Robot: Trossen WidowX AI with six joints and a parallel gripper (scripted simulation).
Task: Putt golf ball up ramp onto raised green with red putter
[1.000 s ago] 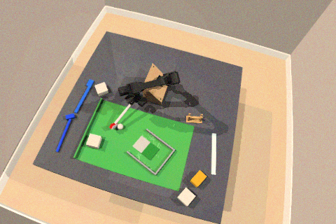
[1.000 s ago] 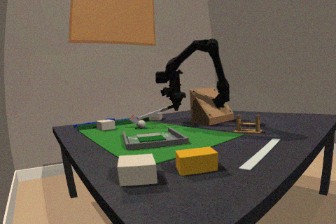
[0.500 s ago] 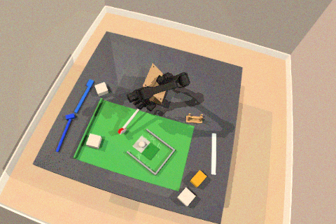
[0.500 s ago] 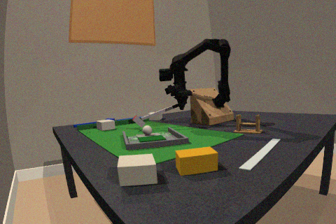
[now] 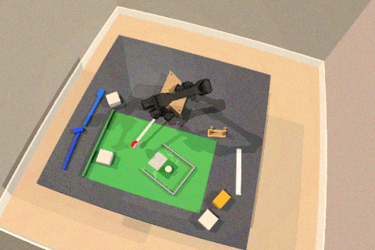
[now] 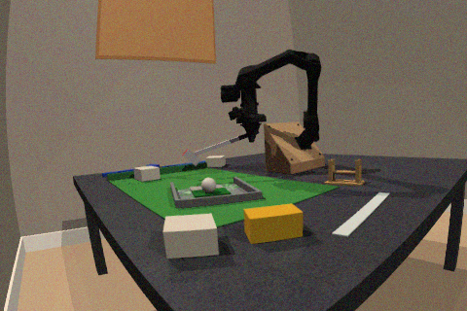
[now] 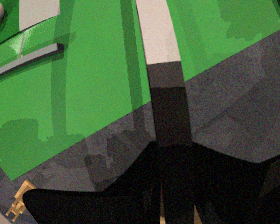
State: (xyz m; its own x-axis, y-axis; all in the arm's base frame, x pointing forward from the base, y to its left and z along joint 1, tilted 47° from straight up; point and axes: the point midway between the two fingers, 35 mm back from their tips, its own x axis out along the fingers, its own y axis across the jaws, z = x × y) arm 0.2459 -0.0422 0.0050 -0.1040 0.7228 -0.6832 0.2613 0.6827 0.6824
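My gripper tip is 12 cm short of the red putter and 3 cm to the left of it. From my gripper tip the other things lie so: green mat (24 cm ahead, 12 cm below, 6 cm to the left); then wooden rack (37 cm to the left, 9 cm below, 9 cm behind); then white golf ball (27 cm ahead, 18 cm to the left, 10 cm below).
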